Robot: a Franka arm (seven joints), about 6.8 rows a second.
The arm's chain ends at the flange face. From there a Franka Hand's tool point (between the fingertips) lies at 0.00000 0.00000 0.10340 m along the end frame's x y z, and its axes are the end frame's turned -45 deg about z.
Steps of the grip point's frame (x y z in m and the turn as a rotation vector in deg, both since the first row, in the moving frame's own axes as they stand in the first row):
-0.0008, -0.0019, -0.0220, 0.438, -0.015, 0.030
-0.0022, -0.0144, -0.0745, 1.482, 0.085, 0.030
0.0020, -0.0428, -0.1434, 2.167, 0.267, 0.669
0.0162, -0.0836, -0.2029, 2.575, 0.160, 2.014
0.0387, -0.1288, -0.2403, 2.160, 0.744, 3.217
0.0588, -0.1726, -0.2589, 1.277, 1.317, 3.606
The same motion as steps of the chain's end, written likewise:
-0.0013, -0.0002, -0.0220, 0.299, -0.320, 0.030
-0.0100, -0.0066, -0.0745, 1.108, -0.988, 0.030
-0.0264, -0.0286, -0.1433, 1.721, -1.344, 0.669
-0.0446, -0.0670, -0.2028, 1.934, -1.708, 2.014
-0.0620, -0.1147, -0.2402, 2.053, -1.001, 3.217
-0.0806, -0.1603, -0.2588, 1.834, 0.028, 3.606

